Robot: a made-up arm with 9 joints. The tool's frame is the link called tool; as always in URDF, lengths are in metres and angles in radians. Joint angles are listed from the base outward. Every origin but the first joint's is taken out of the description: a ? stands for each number. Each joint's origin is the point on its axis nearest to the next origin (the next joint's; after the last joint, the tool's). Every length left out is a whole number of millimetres.
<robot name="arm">
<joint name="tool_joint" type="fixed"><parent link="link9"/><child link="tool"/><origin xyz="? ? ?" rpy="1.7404 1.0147 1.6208"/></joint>
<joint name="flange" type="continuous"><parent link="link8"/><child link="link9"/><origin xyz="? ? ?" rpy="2.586 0.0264 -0.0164"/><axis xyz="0 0 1"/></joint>
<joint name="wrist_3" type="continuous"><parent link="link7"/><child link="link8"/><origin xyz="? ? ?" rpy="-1.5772 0 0.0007"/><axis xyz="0 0 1"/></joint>
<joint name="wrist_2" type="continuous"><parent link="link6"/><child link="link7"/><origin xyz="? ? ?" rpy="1.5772 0.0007 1.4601"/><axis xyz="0 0 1"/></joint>
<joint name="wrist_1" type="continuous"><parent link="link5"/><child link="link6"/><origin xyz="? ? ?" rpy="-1.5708 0 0"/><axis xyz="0 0 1"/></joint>
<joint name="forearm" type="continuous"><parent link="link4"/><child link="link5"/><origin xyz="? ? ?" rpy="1.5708 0 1.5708"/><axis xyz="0 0 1"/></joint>
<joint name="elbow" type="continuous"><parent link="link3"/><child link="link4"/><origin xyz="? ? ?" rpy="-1.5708 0 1.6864"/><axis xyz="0 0 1"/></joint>
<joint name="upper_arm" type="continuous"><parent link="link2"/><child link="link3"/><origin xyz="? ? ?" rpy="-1.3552 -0.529 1.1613"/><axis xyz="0 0 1"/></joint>
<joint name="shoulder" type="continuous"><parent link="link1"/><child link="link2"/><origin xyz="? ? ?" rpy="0.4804 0.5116 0.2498"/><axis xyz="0 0 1"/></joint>
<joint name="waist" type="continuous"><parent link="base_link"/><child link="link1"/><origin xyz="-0.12 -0.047 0.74" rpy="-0.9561 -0.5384 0.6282"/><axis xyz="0 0 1"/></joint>
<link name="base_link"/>
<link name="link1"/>
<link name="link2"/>
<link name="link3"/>
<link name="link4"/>
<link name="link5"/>
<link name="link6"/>
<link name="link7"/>
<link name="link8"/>
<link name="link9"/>
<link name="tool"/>
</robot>
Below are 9 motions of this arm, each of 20 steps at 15 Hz.
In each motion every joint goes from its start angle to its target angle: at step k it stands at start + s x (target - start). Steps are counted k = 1, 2, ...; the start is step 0. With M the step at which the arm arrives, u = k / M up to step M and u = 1 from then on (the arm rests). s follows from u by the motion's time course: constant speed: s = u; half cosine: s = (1 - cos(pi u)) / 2; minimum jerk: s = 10 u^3 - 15 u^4 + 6 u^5.
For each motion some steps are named. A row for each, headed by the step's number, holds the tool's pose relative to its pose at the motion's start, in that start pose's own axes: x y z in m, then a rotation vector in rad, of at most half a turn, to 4 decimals.
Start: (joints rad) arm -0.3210 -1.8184 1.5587 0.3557 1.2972 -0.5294 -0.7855 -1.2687 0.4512
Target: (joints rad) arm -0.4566 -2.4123 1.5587 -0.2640 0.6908 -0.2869 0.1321 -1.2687 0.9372
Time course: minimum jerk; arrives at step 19
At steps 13, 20:
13: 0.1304 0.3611 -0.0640 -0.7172 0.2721 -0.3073
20: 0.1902 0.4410 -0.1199 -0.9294 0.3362 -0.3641

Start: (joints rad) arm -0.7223 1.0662 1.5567 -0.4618 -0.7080 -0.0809 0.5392 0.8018 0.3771
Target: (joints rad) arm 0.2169 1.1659 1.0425 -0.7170 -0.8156 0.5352 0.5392 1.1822 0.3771
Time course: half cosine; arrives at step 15
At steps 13, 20:
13: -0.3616 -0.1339 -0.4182 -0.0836 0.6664 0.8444
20: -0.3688 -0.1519 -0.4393 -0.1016 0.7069 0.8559

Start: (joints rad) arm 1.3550 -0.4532 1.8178 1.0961 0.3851 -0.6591 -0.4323 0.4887 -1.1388
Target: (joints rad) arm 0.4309 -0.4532 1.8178 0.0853 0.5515 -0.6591 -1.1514 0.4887 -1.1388
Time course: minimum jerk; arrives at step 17
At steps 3, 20:
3: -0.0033 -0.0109 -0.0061 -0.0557 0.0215 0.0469
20: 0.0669 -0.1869 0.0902 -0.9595 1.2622 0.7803

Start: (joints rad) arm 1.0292 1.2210 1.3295 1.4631 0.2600 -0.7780 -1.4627 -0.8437 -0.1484
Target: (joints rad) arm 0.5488 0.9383 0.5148 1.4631 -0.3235 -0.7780 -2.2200 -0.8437 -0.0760
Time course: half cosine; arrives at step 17
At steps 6, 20:
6: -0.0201 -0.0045 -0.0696 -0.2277 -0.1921 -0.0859
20: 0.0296 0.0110 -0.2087 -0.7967 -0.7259 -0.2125

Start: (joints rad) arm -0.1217 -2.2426 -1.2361 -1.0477 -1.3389 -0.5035 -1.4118 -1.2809 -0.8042
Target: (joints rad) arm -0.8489 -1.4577 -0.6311 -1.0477 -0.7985 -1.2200 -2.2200 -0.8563 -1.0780
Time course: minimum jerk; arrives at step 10
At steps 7, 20:
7: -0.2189 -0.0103 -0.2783 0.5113 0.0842 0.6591
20: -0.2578 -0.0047 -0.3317 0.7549 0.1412 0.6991

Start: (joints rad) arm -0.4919 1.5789 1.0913 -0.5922 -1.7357 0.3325 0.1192 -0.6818 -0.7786
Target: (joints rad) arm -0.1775 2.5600 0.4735 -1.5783 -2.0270 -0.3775 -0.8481 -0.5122 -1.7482
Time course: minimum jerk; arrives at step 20
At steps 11, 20:
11: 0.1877 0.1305 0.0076 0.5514 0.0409 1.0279
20: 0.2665 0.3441 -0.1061 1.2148 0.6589 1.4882

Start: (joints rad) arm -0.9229 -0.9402 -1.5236 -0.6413 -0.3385 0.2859 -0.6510 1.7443 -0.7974
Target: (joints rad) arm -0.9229 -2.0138 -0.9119 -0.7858 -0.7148 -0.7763 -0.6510 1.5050 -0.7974
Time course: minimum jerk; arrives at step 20
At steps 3, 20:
3: 0.0136 -0.0020 -0.0132 -0.0029 0.0279 -0.0031
20: 0.4272 0.2609 -0.5909 -0.2764 0.7548 0.5251

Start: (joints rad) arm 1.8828 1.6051 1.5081 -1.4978 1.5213 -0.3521 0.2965 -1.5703 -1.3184
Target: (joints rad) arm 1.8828 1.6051 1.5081 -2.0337 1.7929 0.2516 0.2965 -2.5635 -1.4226
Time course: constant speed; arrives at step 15
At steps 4, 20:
4: 0.0068 0.0392 -0.0452 -0.1138 -0.0321 -0.0493
20: 0.0819 0.1261 -0.1677 -0.4272 -0.1140 -0.2327

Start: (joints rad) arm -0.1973 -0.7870 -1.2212 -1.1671 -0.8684 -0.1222 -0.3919 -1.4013 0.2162
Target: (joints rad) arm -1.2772 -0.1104 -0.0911 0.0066 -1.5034 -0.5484 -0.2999 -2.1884 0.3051
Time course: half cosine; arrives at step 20
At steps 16, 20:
16: 0.1893 -0.1829 -0.0333 -0.8409 0.5094 -1.0633
20: 0.2113 -0.2193 -0.0711 -0.9581 0.6256 -1.1939

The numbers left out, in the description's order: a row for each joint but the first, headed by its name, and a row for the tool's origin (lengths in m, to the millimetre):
tool: 0.125 -0.082 0
flange: -0.001 -0.029 0
wrist_3: -0.026 -0.175 0
wrist_2: -0.179 0.036 0
wrist_1: 0.305 0.007 0
forearm: 0.047 0.039 0
elbow: -0.085 0.443 0
upper_arm: 0.169 -0.064 0
shoulder: 0.247 0.354 0

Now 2 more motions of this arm.
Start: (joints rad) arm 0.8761 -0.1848 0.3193 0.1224 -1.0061 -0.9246 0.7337 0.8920 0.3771
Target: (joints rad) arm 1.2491 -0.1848 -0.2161 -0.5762 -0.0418 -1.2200 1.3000 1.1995 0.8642
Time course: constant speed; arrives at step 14
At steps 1, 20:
1: 0.0103 0.0372 0.0127 -0.0328 0.1031 -0.0845
20: 0.3913 0.3536 -0.2795 -0.4078 0.9516 -1.4569

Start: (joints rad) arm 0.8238 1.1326 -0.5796 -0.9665 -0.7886 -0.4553 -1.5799 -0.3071 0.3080
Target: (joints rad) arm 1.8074 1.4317 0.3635 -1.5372 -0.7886 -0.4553 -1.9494 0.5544 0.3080
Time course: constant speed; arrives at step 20
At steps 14, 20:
14: -0.4462 -0.1180 -0.3683 0.2115 0.2608 1.3820
20: -0.4874 -0.1934 -0.4771 0.2481 0.5428 1.9182

